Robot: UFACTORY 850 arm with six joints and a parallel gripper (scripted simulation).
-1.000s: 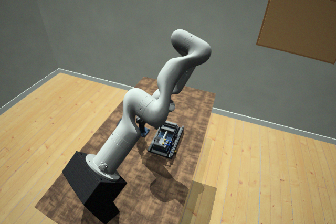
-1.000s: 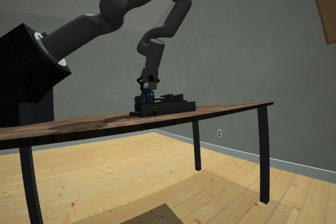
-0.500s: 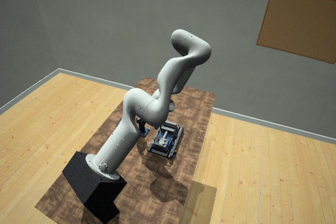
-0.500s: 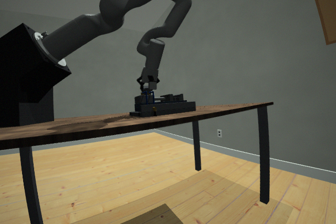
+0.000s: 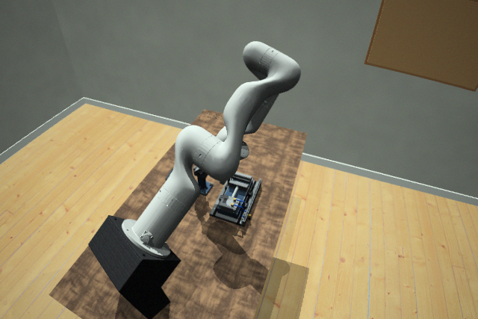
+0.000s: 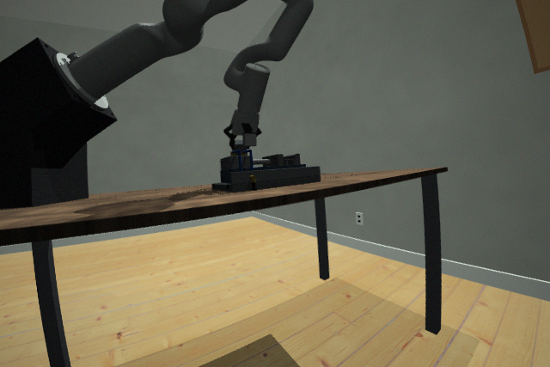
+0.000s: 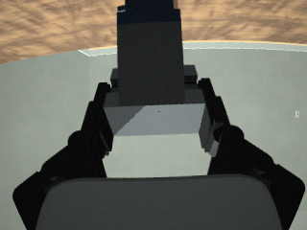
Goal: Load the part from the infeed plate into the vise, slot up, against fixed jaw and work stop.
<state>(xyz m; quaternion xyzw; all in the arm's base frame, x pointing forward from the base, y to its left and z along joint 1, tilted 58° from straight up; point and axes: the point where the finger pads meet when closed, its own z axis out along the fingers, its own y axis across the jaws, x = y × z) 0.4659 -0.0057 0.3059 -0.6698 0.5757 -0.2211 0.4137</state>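
Now: hand 10 mm short of the V-block post, 10 mm to the right of it and 110 mm above it. Round my hand: cylinder rod (110 mm behind, 160 mm to the right, 90 mm below); then work stop (10 mm behind, 160 mm to the right, 80 mm below); then part (10 mm below).
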